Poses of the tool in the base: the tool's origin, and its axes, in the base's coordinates. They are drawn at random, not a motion.
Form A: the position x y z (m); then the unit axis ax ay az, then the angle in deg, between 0 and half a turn.
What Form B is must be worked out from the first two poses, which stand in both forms.
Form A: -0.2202 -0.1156 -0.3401 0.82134 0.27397 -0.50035 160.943
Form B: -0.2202 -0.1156 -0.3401 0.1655 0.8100 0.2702 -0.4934
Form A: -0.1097 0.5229 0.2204 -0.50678 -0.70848 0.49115 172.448
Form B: -0.1097 0.5229 0.2204 0.0659 -0.5057 -0.7069 0.4901
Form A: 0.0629 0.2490 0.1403 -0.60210 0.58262 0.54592 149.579
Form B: 0.0629 0.2490 0.1403 0.2624 -0.5810 0.5622 0.5268
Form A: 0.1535 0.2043 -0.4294 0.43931 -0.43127 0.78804 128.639
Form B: 0.1535 0.2043 -0.4294 0.4334 0.3959 -0.3887 0.7102
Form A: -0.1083 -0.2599 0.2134 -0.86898 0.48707 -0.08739 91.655
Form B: -0.1083 -0.2599 0.2134 0.6968 -0.6233 0.3493 -0.0627
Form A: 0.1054 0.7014 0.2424 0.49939 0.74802 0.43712 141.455
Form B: 0.1054 0.7014 0.2424 0.3301 0.4714 0.7061 0.4126
